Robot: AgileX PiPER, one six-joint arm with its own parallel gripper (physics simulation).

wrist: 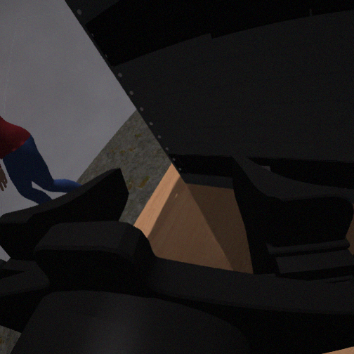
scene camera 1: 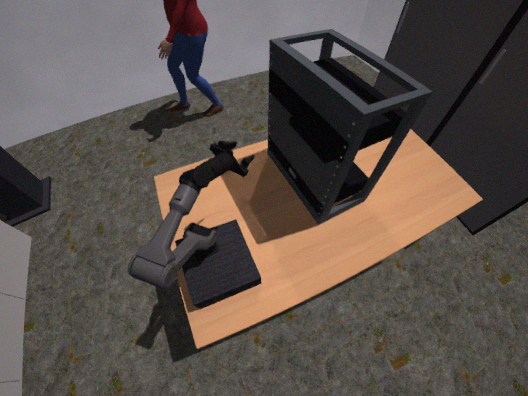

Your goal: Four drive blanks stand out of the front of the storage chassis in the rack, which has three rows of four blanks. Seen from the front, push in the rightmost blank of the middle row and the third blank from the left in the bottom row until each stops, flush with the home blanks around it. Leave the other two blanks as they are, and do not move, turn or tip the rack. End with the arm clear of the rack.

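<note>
The rack (scene camera 1: 345,165) (wrist: 150,119) stands upright on the table. Its front is in deep shade and faces my arm. A black band and a darker block cross the front in the scene view, and a small pale patch shows low down. The storage chassis and its separate drive blanks cannot be told apart in either view, nor how far any blank stands out. My gripper (scene camera 1: 244,151) (wrist: 175,175) is open and empty, its two fingers wide apart. It is in front of the rack near the table's far left part, apart from the rack in the scene view.
The wooden table (scene camera 1: 295,260) (wrist: 185,225) carries a black slab (scene camera 1: 225,265) under the arm's base. A person (scene camera 1: 187,55) (wrist: 22,150) in red and blue stands beyond the table. A dark cabinet (scene camera 1: 450,65) stands behind the rack. Another dark object (scene camera 1: 20,190) stands at the left.
</note>
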